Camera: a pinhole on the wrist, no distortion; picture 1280 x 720 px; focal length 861.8 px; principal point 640.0 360.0 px. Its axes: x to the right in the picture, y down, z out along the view. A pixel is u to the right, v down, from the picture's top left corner.
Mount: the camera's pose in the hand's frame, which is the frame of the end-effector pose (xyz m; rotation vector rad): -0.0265 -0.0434 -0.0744 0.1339 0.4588 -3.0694
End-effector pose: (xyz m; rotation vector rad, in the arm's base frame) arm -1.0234 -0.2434 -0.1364 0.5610 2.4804 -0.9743
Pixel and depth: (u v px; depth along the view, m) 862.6 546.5 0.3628
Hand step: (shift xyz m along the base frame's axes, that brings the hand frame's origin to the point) 0.0613 -0.3536 0.0362
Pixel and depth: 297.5 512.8 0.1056
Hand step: -0.0469 -0.0773 0.0289
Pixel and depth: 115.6 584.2 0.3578
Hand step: -0.1962 -0.3044 -0.1326
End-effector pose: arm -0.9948 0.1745 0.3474 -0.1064 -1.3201 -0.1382
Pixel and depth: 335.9 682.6 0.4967
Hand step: -0.3753 -0.3066 0.2017
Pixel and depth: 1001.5 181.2 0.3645
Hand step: -0.3331 -0.0279 -0.1362
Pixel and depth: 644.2 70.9 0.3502
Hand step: -0.3009 0.0148 0.0120
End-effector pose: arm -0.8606 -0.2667 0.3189 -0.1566 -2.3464 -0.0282
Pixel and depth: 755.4 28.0 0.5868
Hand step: -0.2712 0.0186 -0.4975
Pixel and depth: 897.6 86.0 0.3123
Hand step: -0.0735 -0.0410 -0.2761
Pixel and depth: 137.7 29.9 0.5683
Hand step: -0.5679 0.0690 -0.2186
